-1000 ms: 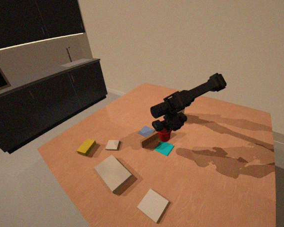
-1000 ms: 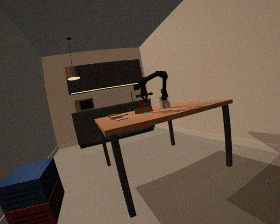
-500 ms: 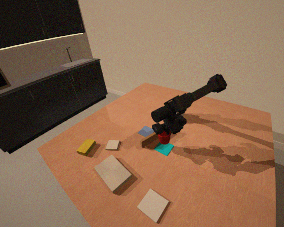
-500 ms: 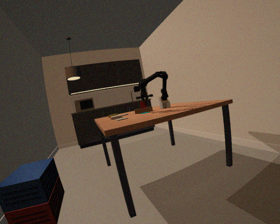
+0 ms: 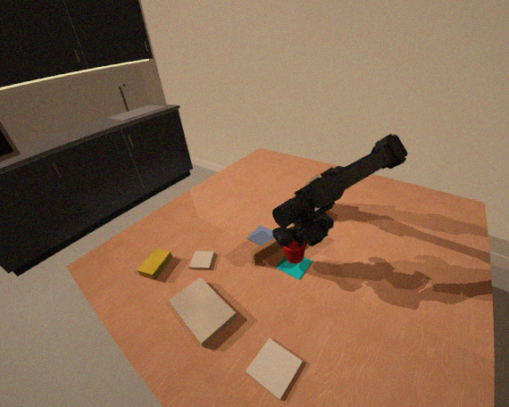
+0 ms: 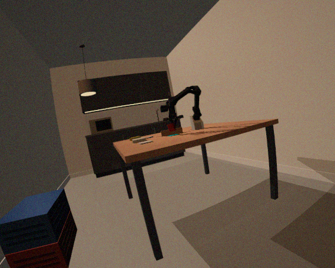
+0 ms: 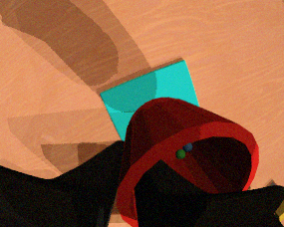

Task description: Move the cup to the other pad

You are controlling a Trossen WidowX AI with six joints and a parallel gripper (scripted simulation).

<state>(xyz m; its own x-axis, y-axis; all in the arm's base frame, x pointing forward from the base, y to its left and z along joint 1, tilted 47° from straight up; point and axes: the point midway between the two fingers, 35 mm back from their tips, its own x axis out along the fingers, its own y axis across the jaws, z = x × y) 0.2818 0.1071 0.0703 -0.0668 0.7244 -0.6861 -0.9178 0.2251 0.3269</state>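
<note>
Right now the teal pad is 3 cm ahead of my gripper tip, 1 cm to the right of it and 8 cm below it. The rest, counted from my gripper tip: red cup: 3 cm ahead, 1 cm to the right; blue-grey pad: 1 cm behind, 19 cm to the right, 8 cm below; low wooden bar: 1 cm ahead, 10 cm to the right, 5 cm below.
</note>
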